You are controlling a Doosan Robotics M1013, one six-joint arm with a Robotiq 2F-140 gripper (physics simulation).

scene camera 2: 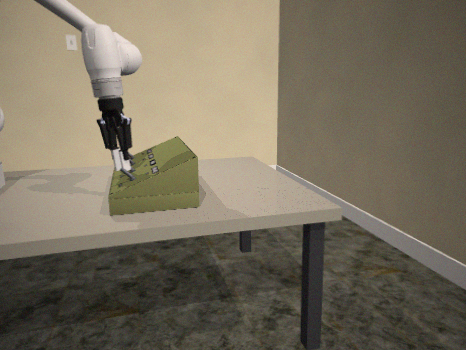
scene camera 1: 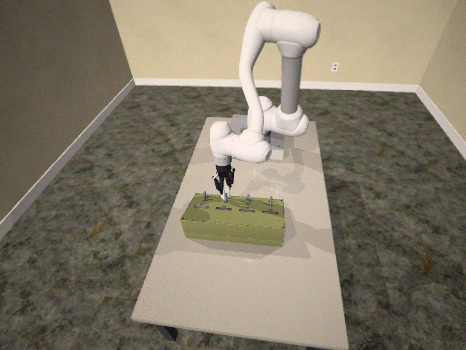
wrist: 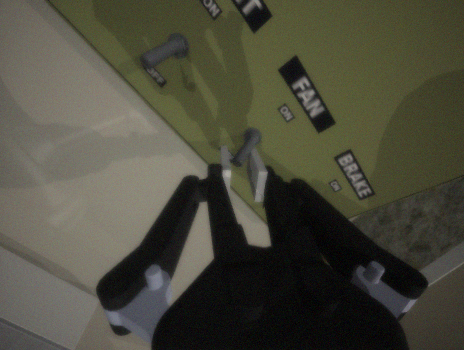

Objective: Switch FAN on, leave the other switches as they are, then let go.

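The olive-green switch panel (scene camera 1: 235,232) (scene camera 2: 155,200) (wrist: 400,45) has several grey levers in a row. The FAN switch (wrist: 248,142) is the second lever from the left in scene camera 1; in the wrist view it leans away from its ON label (wrist: 285,113), toward the panel's low edge. The VENT switch (wrist: 167,50) leans over its OFF label. The BRAKE switch (scene camera 1: 204,196) (scene camera 2: 128,174) is at the row's near end in scene camera 2. My gripper (scene camera 1: 226,196) (scene camera 2: 121,162) (wrist: 237,158) is nearly closed, with its light fingertips on either side of the FAN lever, whose OFF label does not show.
The FAN label (wrist: 306,95) and BRAKE label (wrist: 354,175) lie above their switches. Two more levers (scene camera 1: 248,199) (scene camera 1: 271,201) stand right of my gripper in scene camera 1. The panel stands on a beige table (scene camera 1: 240,295) (scene camera 2: 260,200).
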